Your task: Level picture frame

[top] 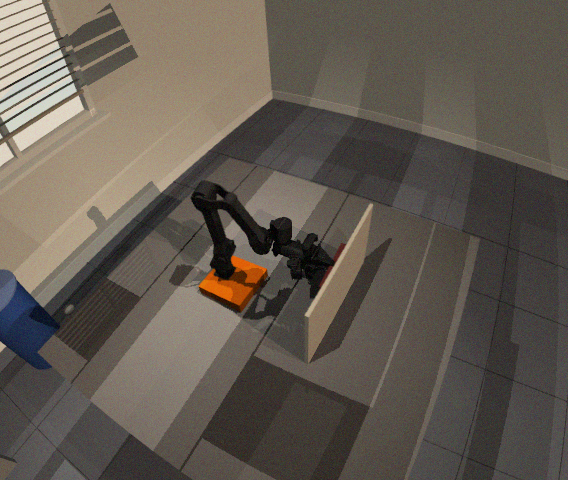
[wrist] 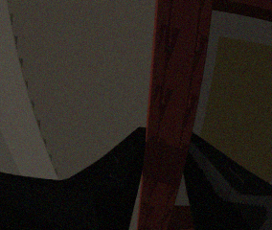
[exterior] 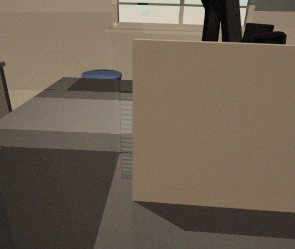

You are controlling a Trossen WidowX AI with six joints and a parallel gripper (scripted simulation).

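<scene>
The picture frame lies 50 mm below my gripper tip and 10 mm to the left of it. Round my gripper tip: beige wall panel 60 mm below, 20 mm ahead, 10 mm to the right.
</scene>
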